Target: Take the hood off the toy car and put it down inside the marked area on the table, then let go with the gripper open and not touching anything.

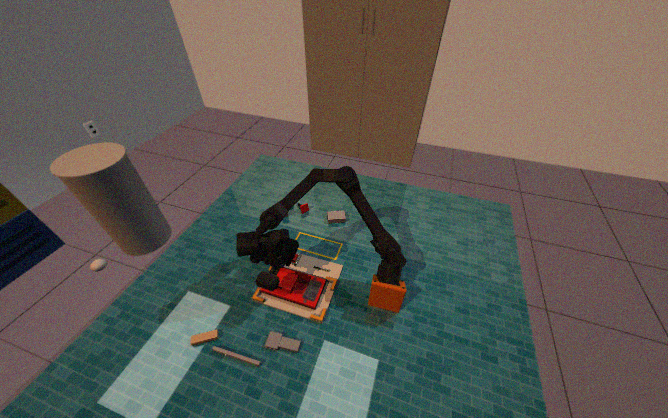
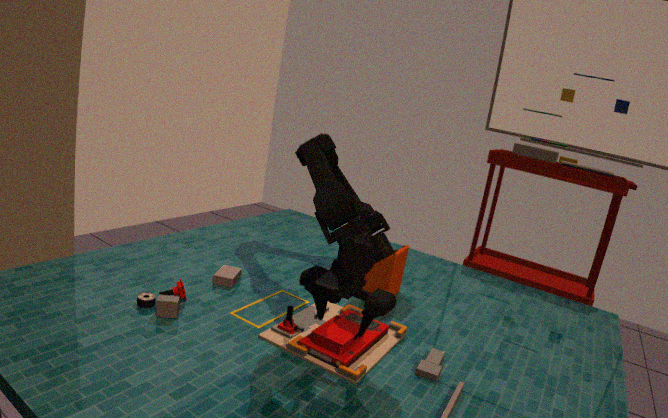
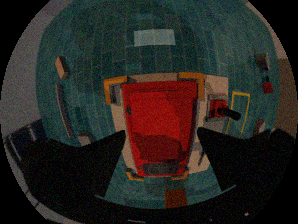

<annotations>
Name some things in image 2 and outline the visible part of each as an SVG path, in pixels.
The gripper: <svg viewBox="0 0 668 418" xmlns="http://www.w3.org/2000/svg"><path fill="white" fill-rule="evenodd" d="M303 271L300 275L299 283L304 285L304 288L312 294L319 320L324 317L327 301L338 303L342 298L350 299L352 296L365 301L366 309L362 311L363 319L359 330L359 337L364 334L374 317L384 316L395 307L396 298L394 294L380 288L374 292L362 289L367 281L364 280L365 275L352 276L346 273L341 266L339 254L337 259L333 261L330 270L316 265Z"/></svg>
A red toy car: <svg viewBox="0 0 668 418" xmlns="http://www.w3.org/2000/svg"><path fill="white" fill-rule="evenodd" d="M389 326L373 319L362 335L362 339L343 355L332 353L312 343L312 333L299 340L298 345L308 349L309 355L336 368L340 365L350 367L388 333ZM339 315L339 317L344 317L360 325L362 323L363 315L349 309Z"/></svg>
</annotations>
